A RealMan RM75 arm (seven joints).
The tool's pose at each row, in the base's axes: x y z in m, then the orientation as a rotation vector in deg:
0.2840 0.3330 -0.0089 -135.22 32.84 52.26
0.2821 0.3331 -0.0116 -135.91 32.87 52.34
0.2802 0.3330 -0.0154 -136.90 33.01 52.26
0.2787 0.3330 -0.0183 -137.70 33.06 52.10
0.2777 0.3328 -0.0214 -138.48 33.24 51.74
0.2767 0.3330 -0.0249 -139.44 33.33 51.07
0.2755 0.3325 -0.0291 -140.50 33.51 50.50
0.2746 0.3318 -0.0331 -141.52 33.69 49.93
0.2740 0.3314 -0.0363 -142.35 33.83 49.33
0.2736 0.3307 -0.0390 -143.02 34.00 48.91
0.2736 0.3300 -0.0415 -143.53 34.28 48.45
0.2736 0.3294 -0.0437 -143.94 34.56 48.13
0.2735 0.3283 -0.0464 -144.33 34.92 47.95
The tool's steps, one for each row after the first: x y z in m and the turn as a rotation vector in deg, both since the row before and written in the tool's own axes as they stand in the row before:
0.0006 0.0019 0.0027 -0.63 0.24 0.11
0.0014 0.0023 0.0033 -0.81 0.49 0.18
0.0010 0.0017 0.0026 -0.62 0.43 0.07
0.0015 0.0016 0.0024 -0.51 0.57 0.11
0.0017 0.0014 0.0029 -0.55 0.80 -0.02
0.0021 0.0023 0.0031 -0.68 0.80 0.08
0.0022 0.0022 0.0028 -0.65 0.78 0.08
0.0018 0.0015 0.0023 -0.47 0.71 0.03
0.0017 0.0015 0.0017 -0.41 0.55 0.08
0.0018 0.0012 0.0014 -0.25 0.53 0.13
0.0016 0.0010 0.0013 -0.22 0.40 0.16
0.0019 0.0016 0.0014 -0.26 0.33 0.25

